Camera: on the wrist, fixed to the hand. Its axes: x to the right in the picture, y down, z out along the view.
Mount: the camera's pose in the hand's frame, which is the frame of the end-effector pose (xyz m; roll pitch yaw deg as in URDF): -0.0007 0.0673 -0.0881 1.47 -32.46 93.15
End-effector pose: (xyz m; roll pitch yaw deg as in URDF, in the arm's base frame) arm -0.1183 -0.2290 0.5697 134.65 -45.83 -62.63
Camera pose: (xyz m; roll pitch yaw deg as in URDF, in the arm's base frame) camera -0.1411 -0.1516 0.6457 -130.03 -6.98 -163.76
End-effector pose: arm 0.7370 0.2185 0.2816 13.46 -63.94 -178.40
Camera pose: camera 0.6768 0.1308 0.2502 -68.32 -15.89 -44.62
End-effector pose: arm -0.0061 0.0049 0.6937 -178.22 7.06 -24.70
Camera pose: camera -0.0264 -0.0628 0.7791 172.88 33.55 -122.64
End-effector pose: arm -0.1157 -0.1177 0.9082 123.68 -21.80 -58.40
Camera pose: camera -0.1058 -0.0651 1.0053 -152.27 -20.94 -160.32
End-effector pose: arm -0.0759 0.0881 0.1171 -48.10 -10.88 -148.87
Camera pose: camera -0.1036 0.0955 0.0100 -7.40 15.82 -59.18
